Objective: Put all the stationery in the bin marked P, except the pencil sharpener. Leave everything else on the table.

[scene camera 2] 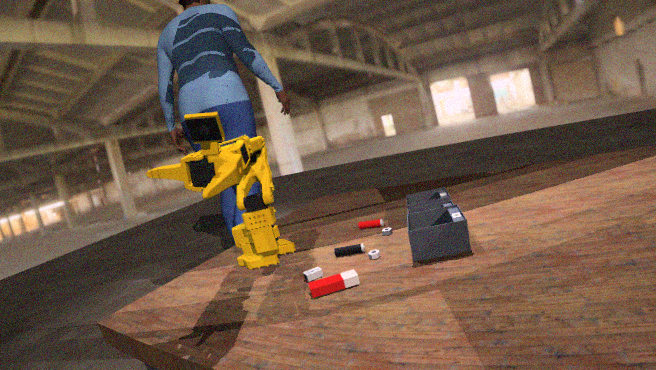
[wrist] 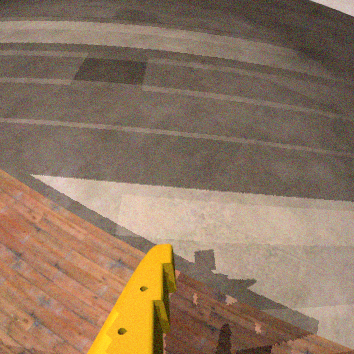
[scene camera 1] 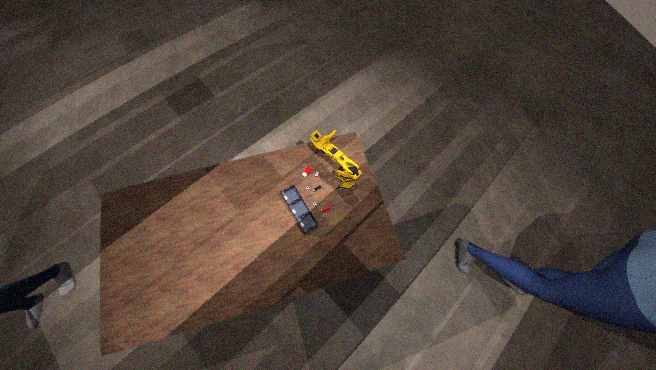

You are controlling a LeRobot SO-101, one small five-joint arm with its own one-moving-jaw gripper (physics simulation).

A three-compartment bin unit shows in scene camera 2 and in scene camera 1; in the wrist view it is out of frame. The same spot on the three-compartment bin unit: point(scene camera 2: 436, 227) is point(scene camera 1: 287, 188).
